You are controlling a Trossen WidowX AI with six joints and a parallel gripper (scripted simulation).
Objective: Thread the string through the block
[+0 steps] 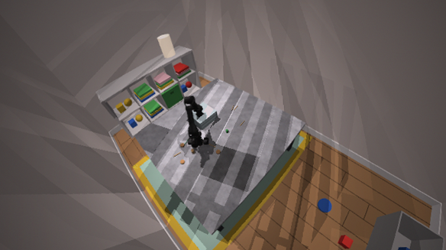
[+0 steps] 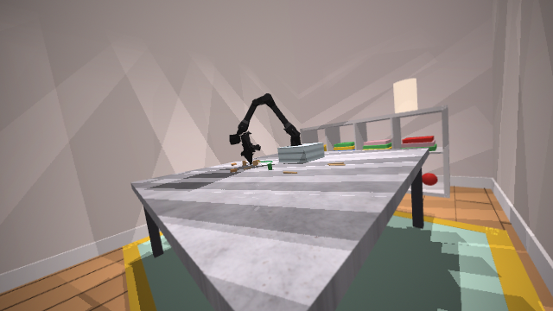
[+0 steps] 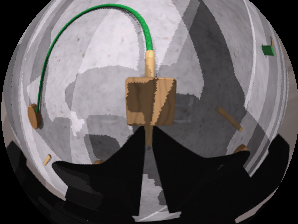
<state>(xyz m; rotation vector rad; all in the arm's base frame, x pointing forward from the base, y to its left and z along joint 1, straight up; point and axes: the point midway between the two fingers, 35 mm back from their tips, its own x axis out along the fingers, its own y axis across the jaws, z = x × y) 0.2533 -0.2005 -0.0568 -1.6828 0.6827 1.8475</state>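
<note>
My gripper tip is 20 mm to the right of the wooden block, 20 mm past it and 10 mm below it. The rest, counted from my gripper tip: green piece: 280 mm to the left, 60 mm ahead, 10 mm above.
</note>
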